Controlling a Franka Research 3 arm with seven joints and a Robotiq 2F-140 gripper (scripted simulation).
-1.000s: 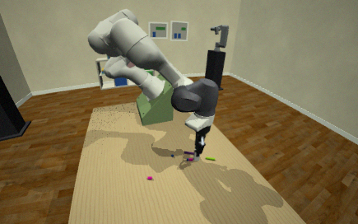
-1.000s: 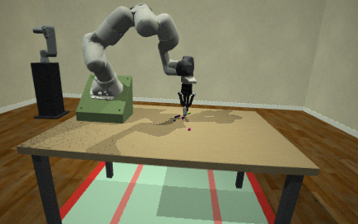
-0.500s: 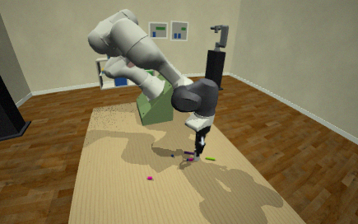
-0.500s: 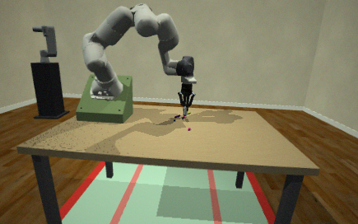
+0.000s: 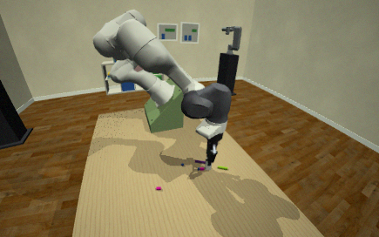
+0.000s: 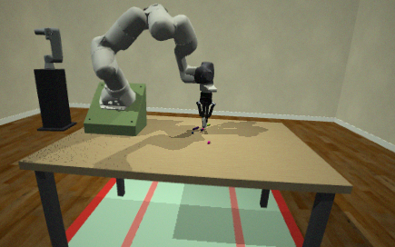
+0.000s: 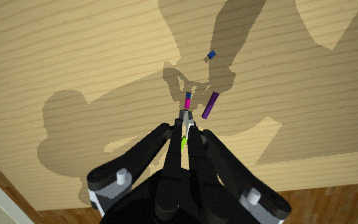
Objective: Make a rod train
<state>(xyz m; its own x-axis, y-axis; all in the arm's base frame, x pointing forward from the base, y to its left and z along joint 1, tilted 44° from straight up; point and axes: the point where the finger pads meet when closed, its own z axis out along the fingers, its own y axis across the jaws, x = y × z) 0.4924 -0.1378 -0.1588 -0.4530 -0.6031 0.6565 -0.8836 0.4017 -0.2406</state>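
Now: the grey rod 30 mm below my hand. Also, from my hand: purple rod: 60 mm behind, 40 mm below; then dark blue piece: 80 mm behind, 100 mm to the right, 40 mm below; then lime rod: 30 mm ahead, 70 mm to the left, 40 mm below.
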